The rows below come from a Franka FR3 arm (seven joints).
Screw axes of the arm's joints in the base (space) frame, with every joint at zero. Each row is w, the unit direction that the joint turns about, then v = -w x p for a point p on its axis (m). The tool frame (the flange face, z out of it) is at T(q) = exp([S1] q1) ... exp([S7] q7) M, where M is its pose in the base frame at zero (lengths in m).
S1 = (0, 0, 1, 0, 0, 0)
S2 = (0, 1, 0, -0.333, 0, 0)
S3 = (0, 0, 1, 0, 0, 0)
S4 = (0, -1, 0, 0.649, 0, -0.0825)
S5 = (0, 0, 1, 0, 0, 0)
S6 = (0, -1, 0, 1.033, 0, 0)
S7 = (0, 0, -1, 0, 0.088, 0)
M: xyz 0.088 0 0.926 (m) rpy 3.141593 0 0 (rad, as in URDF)
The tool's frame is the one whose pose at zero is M.
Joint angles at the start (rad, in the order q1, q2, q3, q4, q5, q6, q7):
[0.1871, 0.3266, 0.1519, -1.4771, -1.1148, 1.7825, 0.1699]
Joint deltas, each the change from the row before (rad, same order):
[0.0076, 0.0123, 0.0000, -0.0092, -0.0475, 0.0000, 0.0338]
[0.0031, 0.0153, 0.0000, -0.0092, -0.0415, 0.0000, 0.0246]
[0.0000, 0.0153, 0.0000, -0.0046, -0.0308, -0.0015, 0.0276]
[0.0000, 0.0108, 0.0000, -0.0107, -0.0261, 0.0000, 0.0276]
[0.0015, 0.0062, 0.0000, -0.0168, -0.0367, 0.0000, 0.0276]
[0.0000, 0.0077, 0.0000, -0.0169, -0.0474, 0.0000, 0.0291]
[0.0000, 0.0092, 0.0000, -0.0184, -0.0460, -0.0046, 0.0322]
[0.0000, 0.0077, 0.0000, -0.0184, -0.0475, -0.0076, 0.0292]
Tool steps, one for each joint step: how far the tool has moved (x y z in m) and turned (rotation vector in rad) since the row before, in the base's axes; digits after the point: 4 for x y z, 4 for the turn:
[0.0021, 0.0040, -0.0093, -0.0357, -0.0213, 0.0027]
[0.0029, 0.0014, -0.0117, -0.0339, -0.0098, 0.0031]
[0.0031, -0.0004, -0.0104, -0.0218, -0.0129, -0.0043]
[0.0016, -0.0003, -0.0106, -0.0179, -0.0106, -0.0029]
[0.0002, 0.0004, -0.0096, -0.0281, -0.0132, 0.0036]
[0.0008, -0.0007, -0.0098, -0.0367, -0.0167, 0.0070]
[0.0004, -0.0011, -0.0116, -0.0362, -0.0156, 0.0037]
[0.0000, -0.0014, -0.0103, -0.0391, -0.0152, 0.0049]

